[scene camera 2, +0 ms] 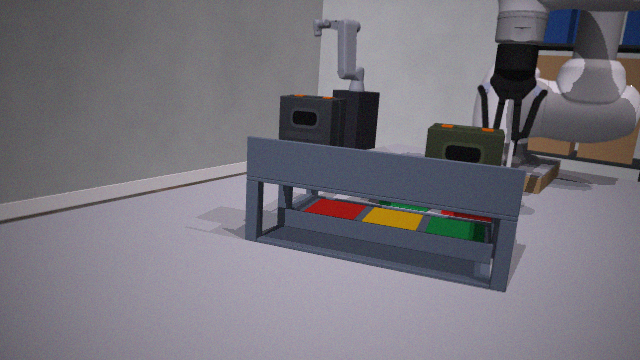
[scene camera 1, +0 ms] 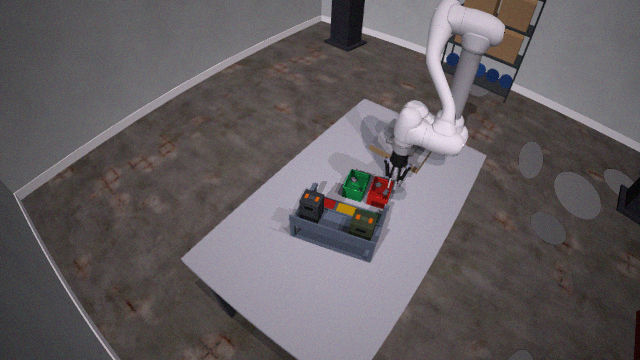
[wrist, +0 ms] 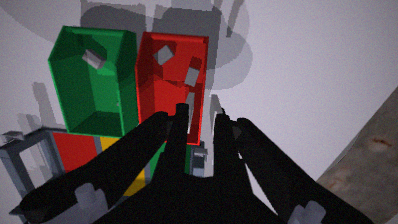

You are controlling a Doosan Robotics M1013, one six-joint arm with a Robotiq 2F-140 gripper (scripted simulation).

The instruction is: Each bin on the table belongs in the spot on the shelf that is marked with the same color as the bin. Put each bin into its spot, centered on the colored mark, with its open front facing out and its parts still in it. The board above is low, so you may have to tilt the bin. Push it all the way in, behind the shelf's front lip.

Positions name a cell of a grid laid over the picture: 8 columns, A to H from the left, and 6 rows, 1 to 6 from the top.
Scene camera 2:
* gripper: G3
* olive box: F3
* dark grey box: D2
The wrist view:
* gripper: E3
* green bin: B3
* red bin: D3
